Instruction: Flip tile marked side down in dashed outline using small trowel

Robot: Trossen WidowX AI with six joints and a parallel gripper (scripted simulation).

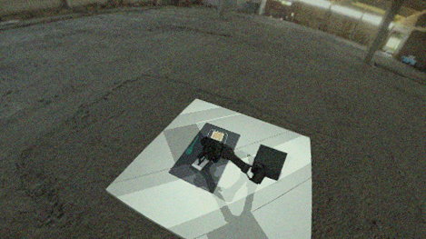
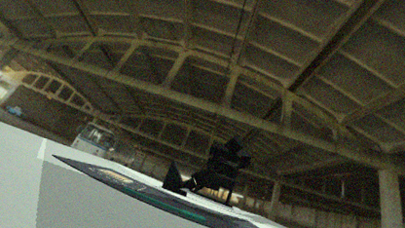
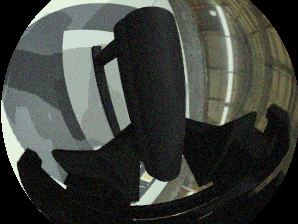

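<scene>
Right now the dark mat is 110 mm below my gripper tip, 90 mm to the right of it and 10 mm behind it. From my gripper tip the other things lie so: light tile: 290 mm to the right, 90 mm below; small trowel: 30 mm behind, 10 mm below; teal strip: 130 mm ahead, 90 mm below, 70 mm to the right.
</scene>
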